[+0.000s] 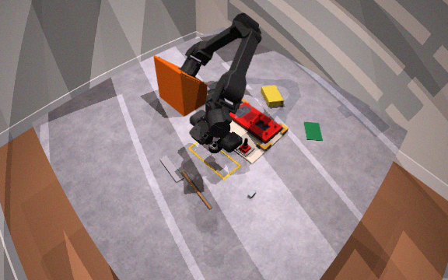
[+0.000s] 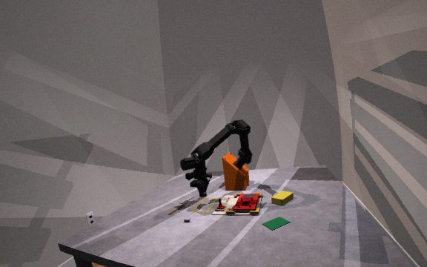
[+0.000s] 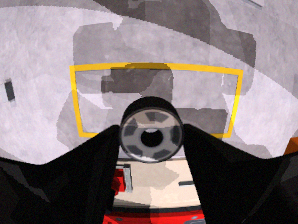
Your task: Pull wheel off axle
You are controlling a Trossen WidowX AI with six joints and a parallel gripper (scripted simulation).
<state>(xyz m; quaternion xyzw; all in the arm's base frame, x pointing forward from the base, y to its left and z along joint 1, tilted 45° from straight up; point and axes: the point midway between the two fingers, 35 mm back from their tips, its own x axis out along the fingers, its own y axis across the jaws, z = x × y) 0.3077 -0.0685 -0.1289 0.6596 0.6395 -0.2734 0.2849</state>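
Now: the upright axle 5 cm ahead of my gripper tip, 11 cm to the left of it and 3 cm below it. From my gripper tip the other things lie so: wooden stick 5 cm ahead, 14 cm to the right, 6 cm below; then wheel right at my gripper tip; then grey strip 7 cm behind, 14 cm to the right, 6 cm below.
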